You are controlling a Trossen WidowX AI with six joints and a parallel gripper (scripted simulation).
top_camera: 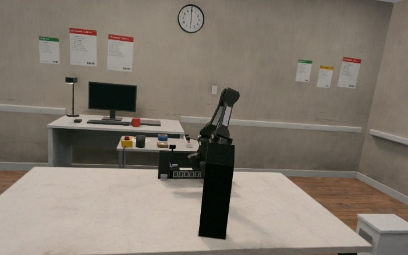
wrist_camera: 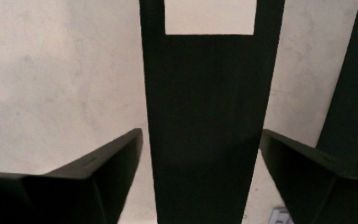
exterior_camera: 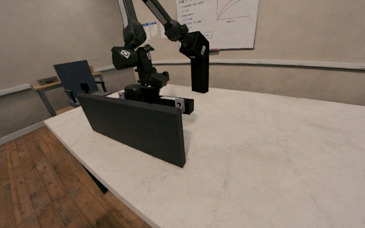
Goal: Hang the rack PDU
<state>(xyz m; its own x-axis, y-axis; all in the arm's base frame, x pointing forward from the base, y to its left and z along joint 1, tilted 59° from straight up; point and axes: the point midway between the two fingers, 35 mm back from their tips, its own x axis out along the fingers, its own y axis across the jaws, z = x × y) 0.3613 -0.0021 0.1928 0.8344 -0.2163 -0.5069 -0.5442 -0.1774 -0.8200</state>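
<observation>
My hand is 20 mm to the left of the rack PDU and 10 mm above it. From my hand the other things lie so: dark upright panel: 160 mm ahead, 30 mm to the right, 30 mm below.
</observation>
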